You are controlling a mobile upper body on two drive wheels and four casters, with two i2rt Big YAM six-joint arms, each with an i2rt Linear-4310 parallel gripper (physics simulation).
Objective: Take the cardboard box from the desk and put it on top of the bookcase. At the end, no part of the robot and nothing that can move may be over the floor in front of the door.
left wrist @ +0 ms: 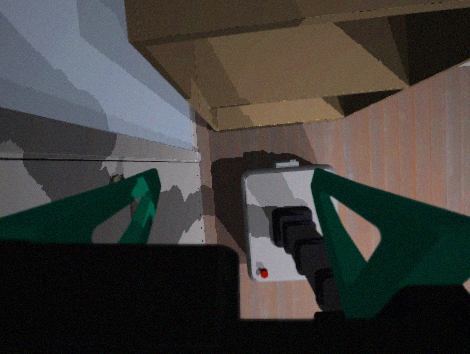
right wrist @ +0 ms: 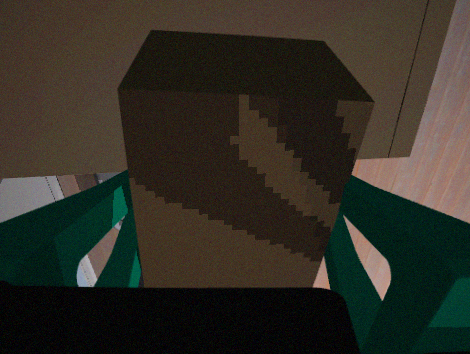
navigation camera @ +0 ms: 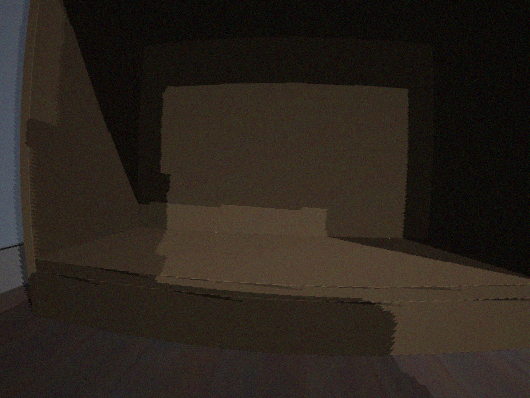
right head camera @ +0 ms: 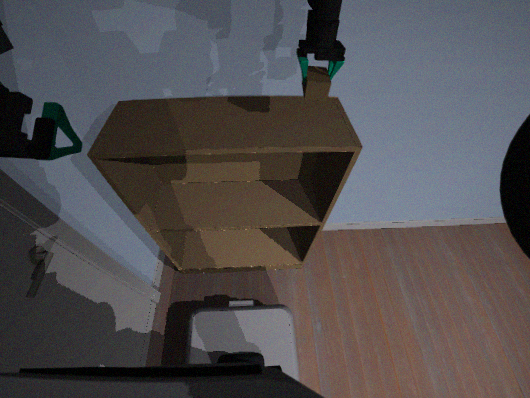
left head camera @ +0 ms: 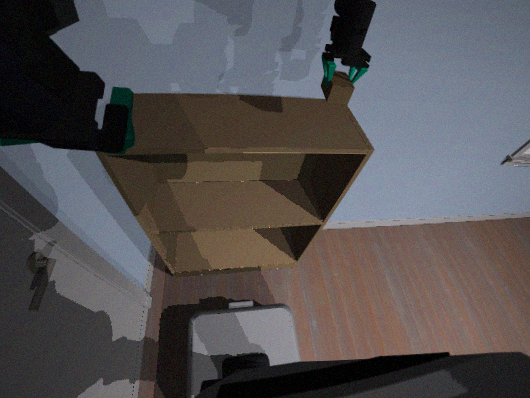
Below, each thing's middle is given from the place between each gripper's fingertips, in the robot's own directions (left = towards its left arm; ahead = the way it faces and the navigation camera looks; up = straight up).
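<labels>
The brown cardboard box (right head camera: 317, 85) is where my right gripper is now, right at it.
Measured from my left hand, the brown cardboard box is 80 mm below it, and the box is also 330 mm ahead of that hand and 470 mm to the right of it.
</labels>
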